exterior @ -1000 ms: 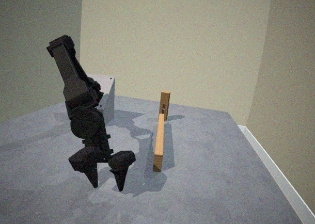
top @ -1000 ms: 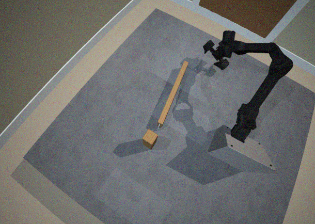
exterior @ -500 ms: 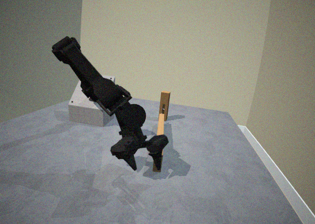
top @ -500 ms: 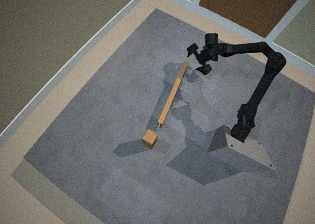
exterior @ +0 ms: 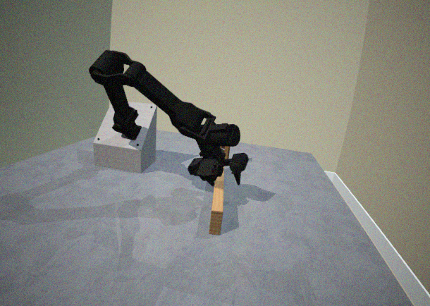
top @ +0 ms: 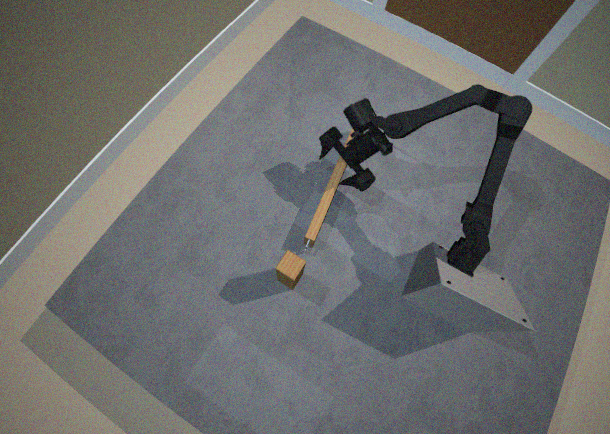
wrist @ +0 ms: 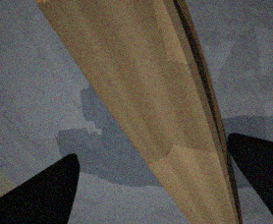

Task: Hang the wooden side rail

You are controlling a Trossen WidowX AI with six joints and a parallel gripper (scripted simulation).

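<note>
Right now the wooden headboard post is 60 mm behind my gripper tip, 310 mm to the left of it and 40 mm above it.
</note>
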